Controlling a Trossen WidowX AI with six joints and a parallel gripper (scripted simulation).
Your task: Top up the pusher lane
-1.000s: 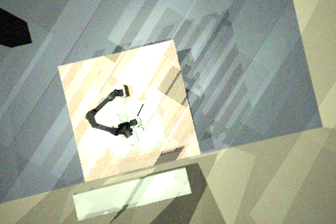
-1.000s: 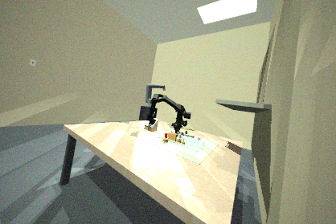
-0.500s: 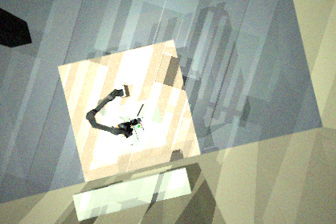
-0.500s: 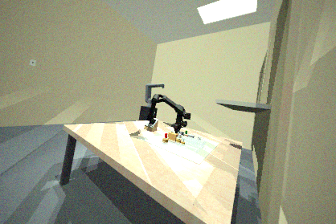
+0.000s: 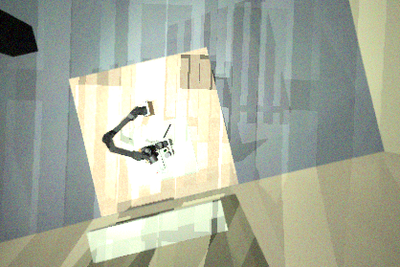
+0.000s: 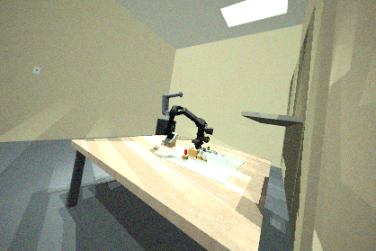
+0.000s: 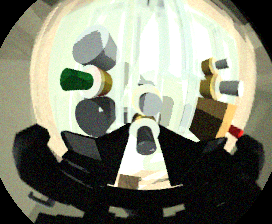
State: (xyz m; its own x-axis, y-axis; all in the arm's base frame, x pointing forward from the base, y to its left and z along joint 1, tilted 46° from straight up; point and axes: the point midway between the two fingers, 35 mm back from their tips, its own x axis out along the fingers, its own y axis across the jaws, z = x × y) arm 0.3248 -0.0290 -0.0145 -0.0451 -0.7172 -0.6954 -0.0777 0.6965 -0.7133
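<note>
Now: the brown box 30 mm ahead of my gripper tip and 120 mm to the right of it. Round my gripper tip: shelf: 510 mm ahead, 330 mm above.
</note>
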